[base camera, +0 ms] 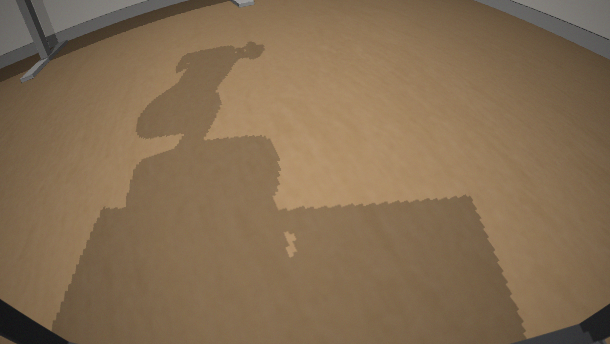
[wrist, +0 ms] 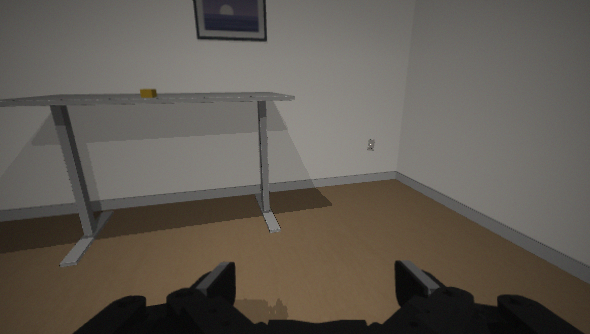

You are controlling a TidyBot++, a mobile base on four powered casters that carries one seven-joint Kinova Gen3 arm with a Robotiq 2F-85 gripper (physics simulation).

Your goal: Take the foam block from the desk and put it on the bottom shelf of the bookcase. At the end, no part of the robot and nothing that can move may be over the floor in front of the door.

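Frame: origin at the arm's base, x ahead, y left, z up, level; centimetres.
Seen in the pictures: gripper, fingertip midpoint: (wrist: 314, 279).
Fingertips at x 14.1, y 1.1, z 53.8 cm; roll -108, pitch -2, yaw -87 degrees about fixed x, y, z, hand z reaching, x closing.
A point is followed by its place in that frame.
The foam block (wrist: 148, 93) @[y 98.7, x 157.3, z 57.6 cm], small and orange-yellow, lies on the desk near its front edge, left of centre in the wrist view. The desk (wrist: 215, 98) @[y 60.5, x 159.6, z 54.8 cm] is a thin grey top on two metal legs, against the wall. In the base camera view part of a desk leg (base camera: 37, 30) @[y 155.7, x 158.7, z -20.1 cm] shows at the upper left. My gripper (wrist: 314, 279) @[y 1.1, x 14.1, z 53.8 cm] is open, with nothing between its fingers, and is apart from the desk and block. The bookcase and the door do not show in either view.
The desk's left foot (wrist: 77, 250) and right foot (wrist: 270, 221) stick out forward on the floor. A side wall (wrist: 505, 115) @[y -121.1, x 198.0, z 41.2 cm] meets the back wall in a corner at the right. A framed picture (wrist: 232, 37) @[y 71.7, x 238.5, z 97.6 cm] hangs above the desk. The robot's shadow (base camera: 200, 250) @[y 15.9, x 34.1, z -39.7 cm] lies on the floor.
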